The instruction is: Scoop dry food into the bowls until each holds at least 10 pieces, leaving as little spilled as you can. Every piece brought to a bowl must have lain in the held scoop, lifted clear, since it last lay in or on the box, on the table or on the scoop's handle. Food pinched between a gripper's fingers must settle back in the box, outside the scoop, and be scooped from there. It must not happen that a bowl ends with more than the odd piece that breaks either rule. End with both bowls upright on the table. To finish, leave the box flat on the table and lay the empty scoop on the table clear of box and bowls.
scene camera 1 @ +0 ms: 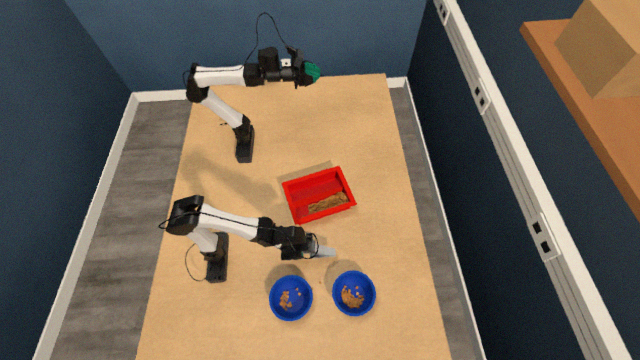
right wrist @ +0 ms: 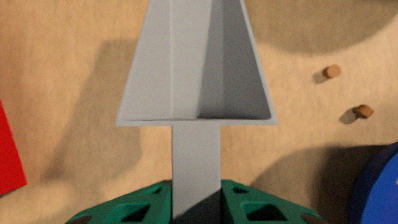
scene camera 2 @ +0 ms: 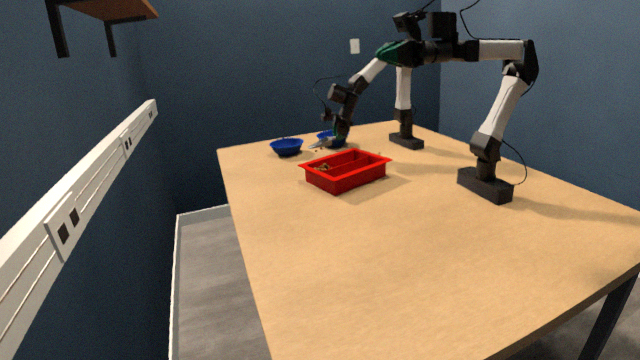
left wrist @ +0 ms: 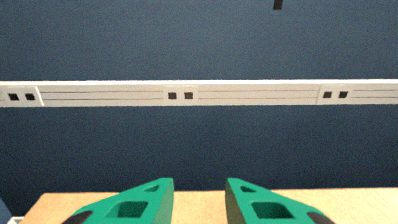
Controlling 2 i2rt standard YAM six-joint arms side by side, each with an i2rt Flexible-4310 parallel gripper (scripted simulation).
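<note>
Looking through scene camera 1, I find a red box (scene camera 1: 300, 192), my left gripper (scene camera 1: 320, 73), a blue bowl (scene camera 1: 351, 279) and another blue bowl (scene camera 1: 301, 304). Scene camera 2 gives me my left gripper (scene camera 2: 378, 55) again, together with the red box (scene camera 2: 351, 168). In the right wrist view I see my right gripper (right wrist: 196, 189) and a grey scoop (right wrist: 195, 73). The left wrist view shows my left gripper (left wrist: 199, 187); the red box is out of frame in the left wrist view, and the grey scoop is out of frame in the left wrist view as well.
</note>
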